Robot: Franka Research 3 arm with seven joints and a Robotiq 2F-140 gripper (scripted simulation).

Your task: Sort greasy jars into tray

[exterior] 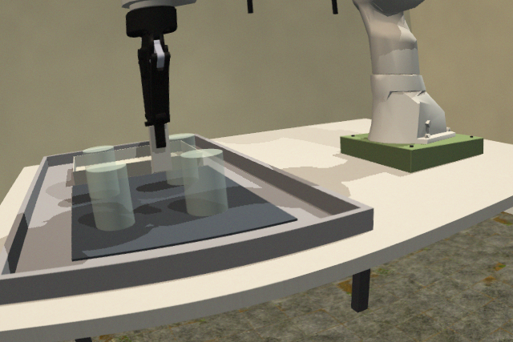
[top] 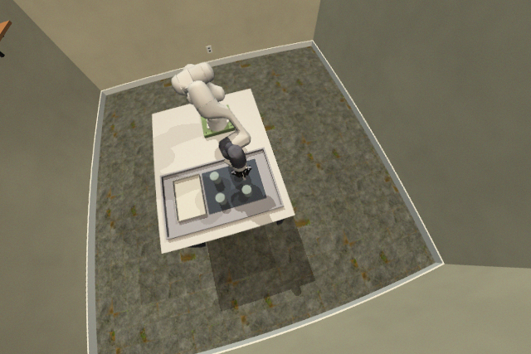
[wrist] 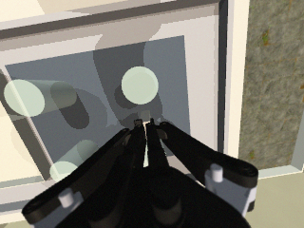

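Now: the dark mat 100 mm below my hand and 90 mm to the right of it. Round my hand: cream tray (410 mm to the right, 100 mm below, 30 mm behind).
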